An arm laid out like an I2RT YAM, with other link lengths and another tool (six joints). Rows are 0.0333 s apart.
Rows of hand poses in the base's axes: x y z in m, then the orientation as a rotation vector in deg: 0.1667, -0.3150, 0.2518, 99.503, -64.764, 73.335; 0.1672, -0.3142, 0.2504, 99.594, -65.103, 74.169; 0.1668, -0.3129, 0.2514, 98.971, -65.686, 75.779; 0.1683, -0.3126, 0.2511, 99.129, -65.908, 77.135; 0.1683, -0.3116, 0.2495, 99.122, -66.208, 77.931; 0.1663, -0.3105, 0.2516, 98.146, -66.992, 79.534; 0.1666, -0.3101, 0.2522, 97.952, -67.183, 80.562; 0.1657, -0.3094, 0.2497, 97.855, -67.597, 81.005; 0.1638, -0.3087, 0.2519, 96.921, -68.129, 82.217; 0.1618, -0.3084, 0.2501, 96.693, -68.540, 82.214; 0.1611, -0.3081, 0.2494, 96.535, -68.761, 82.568; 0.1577, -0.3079, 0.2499, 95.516, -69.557, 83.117; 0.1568, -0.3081, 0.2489, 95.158, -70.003, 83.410; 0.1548, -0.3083, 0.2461, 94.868, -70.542, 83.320; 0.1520, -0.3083, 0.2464, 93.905, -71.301, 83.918; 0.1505, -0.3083, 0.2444, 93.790, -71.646, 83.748
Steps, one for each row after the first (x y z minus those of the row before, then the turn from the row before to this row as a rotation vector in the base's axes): 0.0005, 0.0008, -0.0014, 0.220, -0.710, 0.333; -0.0004, 0.0013, 0.0010, -0.117, -1.451, 0.183; 0.0015, 0.0003, -0.0003, 0.167, -1.010, 0.667; 0.0000, 0.0010, -0.0016, 0.148, -0.676, 0.277; -0.0020, 0.0011, 0.0021, -0.164, -1.581, -0.089; 0.0003, 0.0004, 0.0006, -0.040, -0.820, 0.312; -0.0009, 0.0007, -0.0025, 0.191, -0.489, 0.031; -0.0019, 0.0007, 0.0022, -0.254, -1.205, -0.160; -0.0020, 0.0003, -0.0018, 0.137, -0.202, -0.259; -0.0007, 0.0003, -0.0007, 0.037, -0.360, 0.010; -0.0034, 0.0002, 0.0005, -0.086, -0.873, -0.597; -0.0009, -0.0002, -0.0010, 0.076, -0.445, -0.203; -0.0020, -0.0002, -0.0028, 0.198, -0.209, -0.368; -0.0028, 0.0000, 0.0003, -0.071, -0.888, -0.519; -0.0015, 0.0000, -0.0020, 0.176, -0.047, -0.242
